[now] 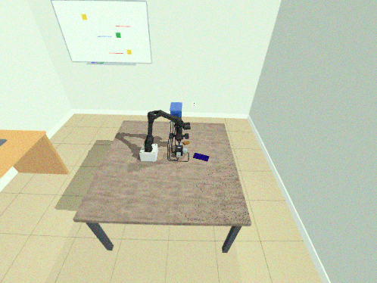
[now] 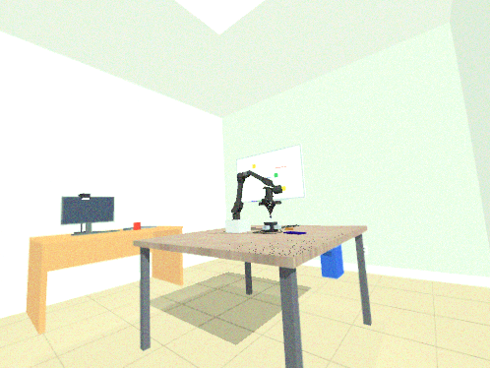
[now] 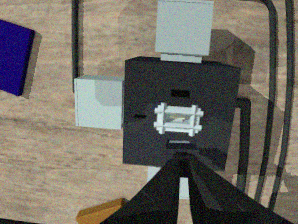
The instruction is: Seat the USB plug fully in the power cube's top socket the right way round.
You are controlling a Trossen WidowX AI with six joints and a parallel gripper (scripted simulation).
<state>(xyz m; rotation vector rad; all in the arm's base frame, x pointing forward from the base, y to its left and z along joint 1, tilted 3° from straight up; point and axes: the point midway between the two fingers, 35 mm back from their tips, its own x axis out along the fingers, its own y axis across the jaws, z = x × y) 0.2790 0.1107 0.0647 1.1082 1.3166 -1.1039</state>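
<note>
Now: gripper tip 2 cm above the metal USB plug. Also, from my gripper tip: purple flat object: 23 cm ahead, 13 cm below, 3 cm to the right.
</note>
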